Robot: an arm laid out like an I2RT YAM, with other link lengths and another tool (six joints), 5 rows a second.
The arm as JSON. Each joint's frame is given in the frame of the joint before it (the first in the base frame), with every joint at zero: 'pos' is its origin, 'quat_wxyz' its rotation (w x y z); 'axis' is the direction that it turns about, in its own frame. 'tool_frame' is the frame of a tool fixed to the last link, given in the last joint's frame.
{
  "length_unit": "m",
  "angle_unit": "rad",
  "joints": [
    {
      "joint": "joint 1",
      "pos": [
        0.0,
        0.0,
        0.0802
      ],
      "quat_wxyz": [
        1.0,
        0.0,
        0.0,
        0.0
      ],
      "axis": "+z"
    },
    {
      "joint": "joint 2",
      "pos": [
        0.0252,
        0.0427,
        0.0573
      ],
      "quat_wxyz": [
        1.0,
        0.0,
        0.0,
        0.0
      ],
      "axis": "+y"
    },
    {
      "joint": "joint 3",
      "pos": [
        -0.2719,
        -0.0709,
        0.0
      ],
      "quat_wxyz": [
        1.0,
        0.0,
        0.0,
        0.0
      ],
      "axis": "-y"
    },
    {
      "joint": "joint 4",
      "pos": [
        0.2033,
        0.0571,
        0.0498
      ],
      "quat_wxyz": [
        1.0,
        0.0,
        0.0,
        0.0
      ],
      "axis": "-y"
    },
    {
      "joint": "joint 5",
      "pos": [
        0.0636,
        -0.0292,
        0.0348
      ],
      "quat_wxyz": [
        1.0,
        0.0,
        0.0,
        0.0
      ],
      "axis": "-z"
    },
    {
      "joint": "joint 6",
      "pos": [
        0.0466,
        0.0,
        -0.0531
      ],
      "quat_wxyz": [
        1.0,
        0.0,
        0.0,
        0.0
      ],
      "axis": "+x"
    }
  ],
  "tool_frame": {
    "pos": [
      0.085,
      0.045,
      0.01
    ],
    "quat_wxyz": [
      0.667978,
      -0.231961,
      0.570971,
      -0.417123
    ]
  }
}
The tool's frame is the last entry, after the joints.
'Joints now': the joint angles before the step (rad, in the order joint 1, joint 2, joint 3, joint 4, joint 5, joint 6). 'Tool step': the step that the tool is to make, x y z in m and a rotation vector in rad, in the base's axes. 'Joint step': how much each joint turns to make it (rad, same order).
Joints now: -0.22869, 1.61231, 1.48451, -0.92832, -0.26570, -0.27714
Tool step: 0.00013, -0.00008, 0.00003, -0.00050, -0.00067, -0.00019
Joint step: -0.00002, 0.00001, 0.00003, 0.00075, 0.00038, -0.00001
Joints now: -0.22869, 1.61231, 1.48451, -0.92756, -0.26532, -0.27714
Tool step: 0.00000, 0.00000, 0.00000, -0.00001, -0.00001, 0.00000
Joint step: 0.00000, -0.00001, -0.00001, 0.00001, 0.00001, 0.00000
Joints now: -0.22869, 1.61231, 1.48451, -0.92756, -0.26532, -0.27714
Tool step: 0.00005, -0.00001, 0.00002, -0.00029, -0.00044, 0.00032
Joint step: 0.00001, 0.00000, 0.00001, 0.00039, 0.00001, -0.00037
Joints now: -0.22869, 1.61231, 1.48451, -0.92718, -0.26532, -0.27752
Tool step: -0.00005, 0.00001, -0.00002, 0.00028, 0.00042, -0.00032
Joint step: -0.00001, -0.00002, -0.00003, -0.00036, 0.00000, 0.00037
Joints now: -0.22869, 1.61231, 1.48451, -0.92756, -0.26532, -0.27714
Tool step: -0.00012, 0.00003, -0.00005, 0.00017, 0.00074, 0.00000
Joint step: 0.00001, 0.00001, 0.00002, -0.00077, 0.00001, 0.00001
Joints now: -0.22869, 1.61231, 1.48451, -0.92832, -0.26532, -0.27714
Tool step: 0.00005, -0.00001, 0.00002, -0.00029, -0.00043, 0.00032
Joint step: 0.00001, 0.00001, 0.00002, 0.00037, 0.00001, -0.00037
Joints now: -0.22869, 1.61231, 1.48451, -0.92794, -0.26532, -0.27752
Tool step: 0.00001, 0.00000, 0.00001, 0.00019, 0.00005, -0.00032
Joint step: 0.00001, -0.00002, -0.00002, 0.00000, 0.00001, 0.00038
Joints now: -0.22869, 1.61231, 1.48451, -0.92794, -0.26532, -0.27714
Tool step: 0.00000, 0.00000, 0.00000, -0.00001, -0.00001, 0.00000
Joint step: 0.00000, -0.00001, -0.00001, 0.00001, 0.00001, 0.00000
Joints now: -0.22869, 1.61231, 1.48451, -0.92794, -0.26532, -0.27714
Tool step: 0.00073, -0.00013, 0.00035, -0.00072, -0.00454, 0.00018
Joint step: -0.00002, -0.00001, 0.00000, 0.00457, -0.00038, -0.00001
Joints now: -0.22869, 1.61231, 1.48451, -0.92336, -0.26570, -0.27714
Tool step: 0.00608, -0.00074, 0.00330, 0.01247, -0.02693, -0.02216
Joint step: 0.00037, -0.00001, 0.00000, 0.03126, -0.00420, 0.02974
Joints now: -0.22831, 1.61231, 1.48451, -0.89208, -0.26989, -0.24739
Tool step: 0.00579, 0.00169, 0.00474, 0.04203, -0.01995, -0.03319
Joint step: 0.00227, 0.00000, -0.00001, 0.02557, -0.01947, 0.05644
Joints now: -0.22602, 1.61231, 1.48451, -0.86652, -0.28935, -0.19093
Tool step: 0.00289, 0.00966, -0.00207, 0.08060, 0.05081, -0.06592
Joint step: 0.02974, 0.01220, -0.00075, -0.01833, -0.00687, 0.12244
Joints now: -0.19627, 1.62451, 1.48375, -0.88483, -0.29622, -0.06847
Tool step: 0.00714, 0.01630, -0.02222, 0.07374, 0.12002, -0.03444
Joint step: 0.05301, 0.07133, -0.00192, -0.02633, -0.00458, 0.10642
